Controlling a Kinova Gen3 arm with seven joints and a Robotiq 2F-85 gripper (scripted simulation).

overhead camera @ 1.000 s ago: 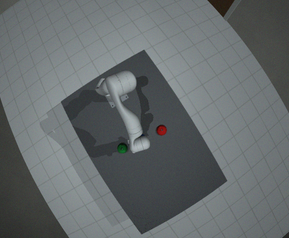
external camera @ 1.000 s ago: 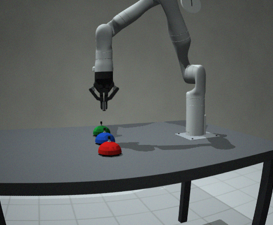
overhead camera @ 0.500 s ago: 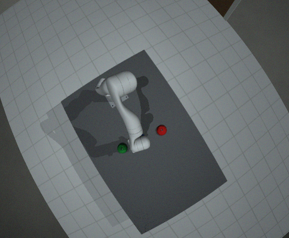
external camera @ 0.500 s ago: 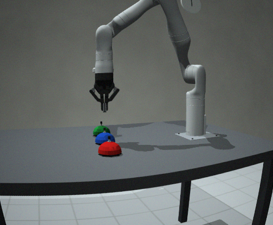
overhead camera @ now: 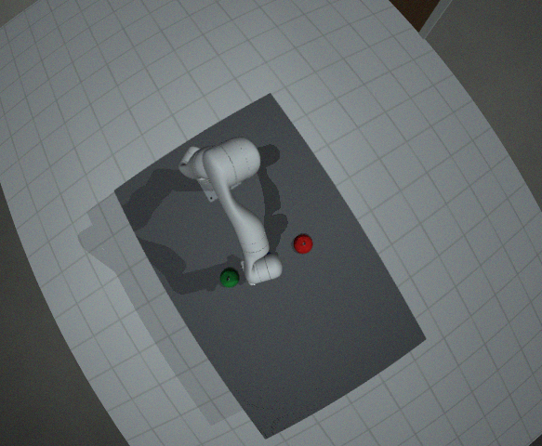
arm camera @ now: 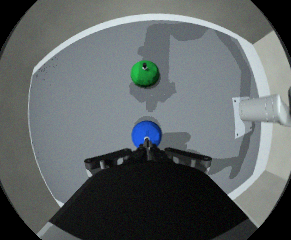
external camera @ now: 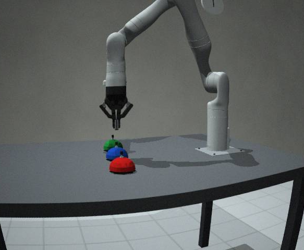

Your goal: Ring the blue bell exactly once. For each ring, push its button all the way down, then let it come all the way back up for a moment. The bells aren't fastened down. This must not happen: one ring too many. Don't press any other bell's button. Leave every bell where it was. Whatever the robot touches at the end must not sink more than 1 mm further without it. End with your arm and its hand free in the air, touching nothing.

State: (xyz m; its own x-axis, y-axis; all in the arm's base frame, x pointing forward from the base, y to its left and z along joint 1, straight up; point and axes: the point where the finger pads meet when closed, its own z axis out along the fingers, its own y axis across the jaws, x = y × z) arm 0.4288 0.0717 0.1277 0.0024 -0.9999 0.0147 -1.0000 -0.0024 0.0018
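Now: hand 90 mm above the blue bell. From my hand the other things lie so: red bell: 180 mm to the left, 90 mm below; then green bell: 180 mm to the right, 90 mm below.
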